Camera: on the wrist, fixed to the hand. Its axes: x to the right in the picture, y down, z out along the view.
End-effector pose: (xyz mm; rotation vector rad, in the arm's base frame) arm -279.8 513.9 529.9 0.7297 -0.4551 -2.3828
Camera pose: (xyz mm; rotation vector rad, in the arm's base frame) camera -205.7 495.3 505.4 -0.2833 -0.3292 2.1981
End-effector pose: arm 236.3 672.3 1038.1 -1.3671 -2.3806 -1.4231
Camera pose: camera 254.1 612.0 1088.0 -0.4048 1.8921 0.8187
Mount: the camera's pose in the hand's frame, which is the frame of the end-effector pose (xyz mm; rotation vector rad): -28.3 35.5 -66.2 -0.2621 -0.3956 -1.6023
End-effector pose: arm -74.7 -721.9 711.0 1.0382 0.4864 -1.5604
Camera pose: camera -19.1 -664.1 707.6 0.1046 -1.3493 2.8258
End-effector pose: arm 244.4 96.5 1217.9 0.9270 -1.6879 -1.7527
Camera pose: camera 310.5 74.0 1257.5 -1.3703 0.3783 1.9583
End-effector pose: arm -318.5 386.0 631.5 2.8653 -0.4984 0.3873
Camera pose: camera -371.4 378.1 691.4 2.1352 1.4839 -0.4796
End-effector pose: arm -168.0 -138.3 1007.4 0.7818 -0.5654 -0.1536
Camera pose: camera -159.0 -62.5 982.6 0.7843 -0.1466 -1.8455
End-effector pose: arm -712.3 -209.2 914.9 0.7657 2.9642 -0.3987
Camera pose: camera -669.6 -175.2 973.8 -1.5805 2.4212 -0.1101
